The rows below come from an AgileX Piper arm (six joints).
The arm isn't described. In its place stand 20 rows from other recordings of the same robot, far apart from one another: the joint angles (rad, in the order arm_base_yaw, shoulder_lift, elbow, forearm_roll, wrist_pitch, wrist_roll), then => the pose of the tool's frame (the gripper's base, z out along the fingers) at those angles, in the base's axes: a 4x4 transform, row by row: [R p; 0 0 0 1], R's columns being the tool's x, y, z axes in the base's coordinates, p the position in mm.
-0.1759 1.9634 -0.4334 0.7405 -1.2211 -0.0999 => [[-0.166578, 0.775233, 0.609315, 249.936], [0.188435, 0.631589, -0.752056, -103.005], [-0.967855, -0.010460, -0.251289, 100.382], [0, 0, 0, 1]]
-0.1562 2.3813 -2.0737 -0.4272 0.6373 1.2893 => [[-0.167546, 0.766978, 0.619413, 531.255], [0.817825, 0.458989, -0.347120, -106.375], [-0.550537, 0.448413, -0.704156, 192.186], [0, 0, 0, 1]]
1.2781 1.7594 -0.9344 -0.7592 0.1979 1.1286 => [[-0.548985, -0.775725, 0.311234, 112.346], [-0.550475, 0.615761, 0.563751, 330.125], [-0.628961, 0.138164, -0.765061, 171.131], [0, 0, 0, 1]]
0.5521 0.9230 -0.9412 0.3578 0.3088 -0.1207 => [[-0.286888, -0.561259, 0.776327, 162.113], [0.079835, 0.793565, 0.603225, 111.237], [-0.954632, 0.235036, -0.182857, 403.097], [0, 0, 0, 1]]
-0.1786 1.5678 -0.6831 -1.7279 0.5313 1.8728 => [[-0.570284, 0.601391, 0.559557, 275.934], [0.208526, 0.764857, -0.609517, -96.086], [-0.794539, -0.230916, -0.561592, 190.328], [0, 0, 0, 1]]
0.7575 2.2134 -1.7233 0.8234 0.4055 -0.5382 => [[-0.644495, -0.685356, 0.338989, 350.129], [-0.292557, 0.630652, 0.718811, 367.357], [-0.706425, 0.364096, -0.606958, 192.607], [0, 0, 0, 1]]
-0.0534 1.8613 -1.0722 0.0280 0.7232 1.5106 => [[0.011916, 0.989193, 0.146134, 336.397], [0.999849, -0.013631, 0.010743, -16.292], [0.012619, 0.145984, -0.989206, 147.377], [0, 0, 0, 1]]
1.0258 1.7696 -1.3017 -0.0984 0.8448 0.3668 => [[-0.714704, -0.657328, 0.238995, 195.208], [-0.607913, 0.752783, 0.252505, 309.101], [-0.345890, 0.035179, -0.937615, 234.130], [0, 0, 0, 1]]
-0.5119 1.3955 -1.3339 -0.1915 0.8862 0.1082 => [[-0.663651, 0.560071, 0.495871, 253.382], [0.357231, 0.819708, -0.447732, -157.755], [-0.657231, -0.119997, -0.744075, 368.494], [0, 0, 0, 1]]
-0.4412 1.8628 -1.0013 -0.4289 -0.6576 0.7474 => [[-0.061821, 0.228277, 0.971632, 371.367], [0.445845, 0.877285, -0.177743, -149.796], [-0.892973, 0.422209, -0.156011, 208.523], [0, 0, 0, 1]]
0.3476 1.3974 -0.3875 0.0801 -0.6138 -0.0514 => [[-0.291374, -0.294935, 0.910008, 231.561], [-0.090561, 0.955517, 0.280688, 79.436], [-0.952313, -0.000626, -0.305122, 193.429], [0, 0, 0, 1]]
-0.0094 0.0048 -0.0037 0.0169 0.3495 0.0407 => [[-0.259673, 0.018526, 0.965519, 53.581], [0.058991, 0.998253, -0.003289, 0.023], [-0.963893, 0.056103, -0.260313, 182.749], [0, 0, 0, 1]]
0.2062 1.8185 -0.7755 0.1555 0.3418 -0.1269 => [[-0.945626, -0.199738, 0.256703, 286.960], [-0.177664, 0.978286, 0.106730, 64.850], [-0.272447, 0.055320, -0.960579, 107.780], [0, 0, 0, 1]]
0.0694 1.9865 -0.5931 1.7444 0.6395 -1.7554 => [[-0.929918, -0.252026, 0.267836, 259.971], [-0.039854, 0.793044, 0.607860, 71.692], [-0.365602, 0.554585, -0.747509, 61.459], [0, 0, 0, 1]]
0.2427 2.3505 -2.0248 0.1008 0.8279 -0.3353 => [[-0.746102, -0.488753, 0.452164, 502.085], [-0.455769, 0.869953, 0.188299, 131.254], [-0.485394, -0.065592, -0.871832, 179.460], [0, 0, 0, 1]]
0.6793 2.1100 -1.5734 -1.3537 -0.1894 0.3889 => [[0.437003, -0.682000, 0.586434, 375.106], [-0.682804, 0.172869, 0.709856, 324.403], [-0.585498, -0.710628, -0.390127, 220.875], [0, 0, 0, 1]]
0.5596 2.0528 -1.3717 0.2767 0.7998 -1.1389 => [[-0.040129, -0.997496, 0.058231, 331.778], [-0.961977, 0.054326, 0.267672, 228.862], [-0.270165, -0.045276, -0.961749, 145.709], [0, 0, 0, 1]]
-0.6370 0.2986 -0.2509 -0.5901 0.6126 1.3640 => [[0.354959, 0.801018, 0.482053, 36.745], [0.632655, 0.173813, -0.754676, -63.406], [-0.688296, 0.572852, -0.445072, 234.354], [0, 0, 0, 1]]
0.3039 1.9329 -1.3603 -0.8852 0.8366 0.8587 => [[-0.835651, 0.150796, 0.528155, 399.384], [-0.114915, 0.892294, -0.436583, 70.451], [-0.537105, -0.425525, -0.728318, 209.588], [0, 0, 0, 1]]
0.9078 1.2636 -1.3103 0.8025 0.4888 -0.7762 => [[-0.100383, -0.948888, 0.299224, 148.470], [-0.183449, 0.313239, 0.931787, 240.046], [-0.977891, 0.038643, -0.205516, 440.420], [0, 0, 0, 1]]
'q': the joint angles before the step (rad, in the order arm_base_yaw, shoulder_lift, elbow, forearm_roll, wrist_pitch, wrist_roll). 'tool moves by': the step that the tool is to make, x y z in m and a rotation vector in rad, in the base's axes. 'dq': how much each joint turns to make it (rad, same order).
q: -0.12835, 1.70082, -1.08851, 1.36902, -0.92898, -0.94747
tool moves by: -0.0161, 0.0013, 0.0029, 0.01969, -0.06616, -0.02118
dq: -0.00005, -0.05245, 0.06149, -0.01623, -0.01904, 0.08640
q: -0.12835, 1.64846, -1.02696, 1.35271, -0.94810, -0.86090
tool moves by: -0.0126, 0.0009, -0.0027, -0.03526, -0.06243, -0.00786
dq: -0.00005, -0.02782, 0.07151, -0.08772, -0.04876, 0.12219
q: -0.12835, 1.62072, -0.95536, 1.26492, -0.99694, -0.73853
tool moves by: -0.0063, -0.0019, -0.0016, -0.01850, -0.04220, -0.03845
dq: -0.00216, -0.00242, 0.02514, -0.02212, -0.05636, 0.06081
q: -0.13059, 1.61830, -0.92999, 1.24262, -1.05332, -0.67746
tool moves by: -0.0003, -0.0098, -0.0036, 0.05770, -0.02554, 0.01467
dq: -0.04019, 0.00004, 0.00008, -0.00654, 0.06991, 0.04902
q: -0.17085, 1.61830, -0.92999, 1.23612, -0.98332, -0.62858
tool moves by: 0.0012, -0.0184, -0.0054, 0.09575, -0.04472, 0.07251
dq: -0.08585, 0.00002, -0.00006, -0.07665, 0.16759, 0.11557
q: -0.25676, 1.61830, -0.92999, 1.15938, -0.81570, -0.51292
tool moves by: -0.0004, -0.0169, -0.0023, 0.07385, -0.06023, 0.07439
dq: -0.08431, 0.00007, 0.00003, -0.14321, 0.14388, 0.17102
